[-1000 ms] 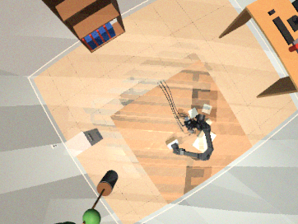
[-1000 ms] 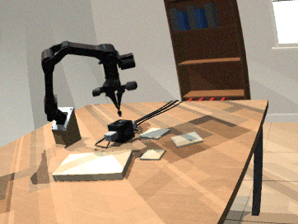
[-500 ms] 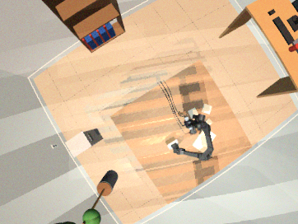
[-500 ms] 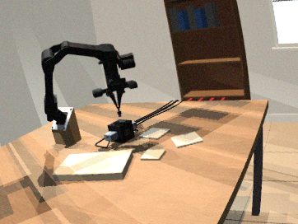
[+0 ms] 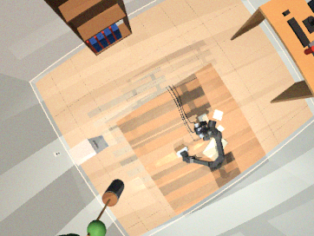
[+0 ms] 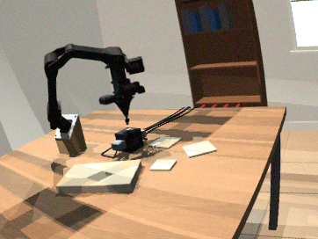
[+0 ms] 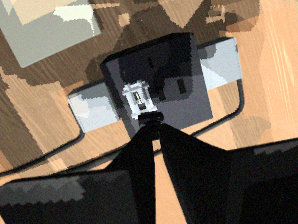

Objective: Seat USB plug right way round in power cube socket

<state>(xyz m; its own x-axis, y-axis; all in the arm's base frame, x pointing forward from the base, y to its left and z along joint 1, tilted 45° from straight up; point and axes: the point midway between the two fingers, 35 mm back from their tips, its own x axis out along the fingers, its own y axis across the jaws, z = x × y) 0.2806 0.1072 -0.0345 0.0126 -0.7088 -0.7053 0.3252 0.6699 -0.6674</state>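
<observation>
Now: gripper tip 2 cm above the dark USB plug. The rest, counted from my gripper tip: silver-framed socket 7 cm below; flat white slab 7 cm ahead, 28 cm to the right, 12 cm below.
</observation>
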